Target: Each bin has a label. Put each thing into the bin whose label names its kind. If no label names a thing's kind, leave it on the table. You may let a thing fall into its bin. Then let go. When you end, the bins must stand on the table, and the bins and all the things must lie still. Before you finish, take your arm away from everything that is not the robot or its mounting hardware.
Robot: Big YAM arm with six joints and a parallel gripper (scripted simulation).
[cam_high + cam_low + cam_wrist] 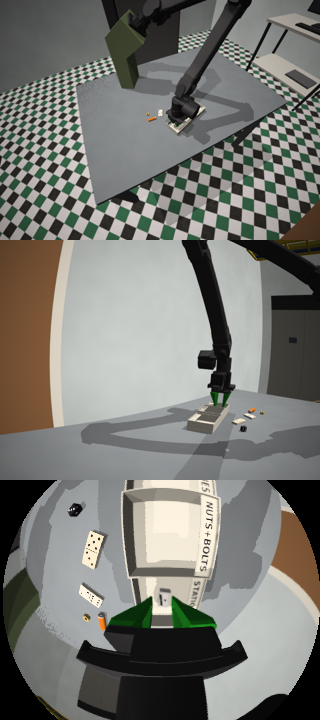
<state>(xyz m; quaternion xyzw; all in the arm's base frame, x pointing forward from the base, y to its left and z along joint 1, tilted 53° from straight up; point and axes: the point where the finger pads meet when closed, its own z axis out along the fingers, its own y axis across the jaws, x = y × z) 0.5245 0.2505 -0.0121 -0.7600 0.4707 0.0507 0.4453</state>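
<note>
Now: the brass nut 11 cm behind my hand, 16 cm to the right of it and 2 cm below it. Also, from my hand: three joined white bins: 4 cm behind, 7 cm to the left; then orange battery: 7 cm behind, 13 cm to the right, 2 cm below; then black die: 19 cm behind, 5 cm to the left, 2 cm below.
</note>
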